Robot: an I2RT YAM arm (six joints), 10 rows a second.
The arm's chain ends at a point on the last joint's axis. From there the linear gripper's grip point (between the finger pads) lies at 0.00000 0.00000 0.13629 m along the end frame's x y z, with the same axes.
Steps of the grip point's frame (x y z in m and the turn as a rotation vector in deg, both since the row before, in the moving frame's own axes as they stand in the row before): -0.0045 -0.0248 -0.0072 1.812 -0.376 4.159; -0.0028 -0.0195 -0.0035 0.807 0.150 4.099; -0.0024 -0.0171 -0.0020 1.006 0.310 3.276; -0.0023 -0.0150 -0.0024 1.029 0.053 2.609; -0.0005 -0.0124 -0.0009 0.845 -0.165 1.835
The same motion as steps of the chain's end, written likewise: -0.0038 -0.0205 -0.0071 1.812 -0.376 4.159; -0.0032 -0.0176 -0.0035 0.807 0.150 4.099; -0.0032 -0.0147 -0.0020 1.006 0.310 3.276; -0.0025 -0.0126 -0.0024 1.029 0.053 2.609; -0.0001 -0.0104 -0.0009 0.845 -0.165 1.835
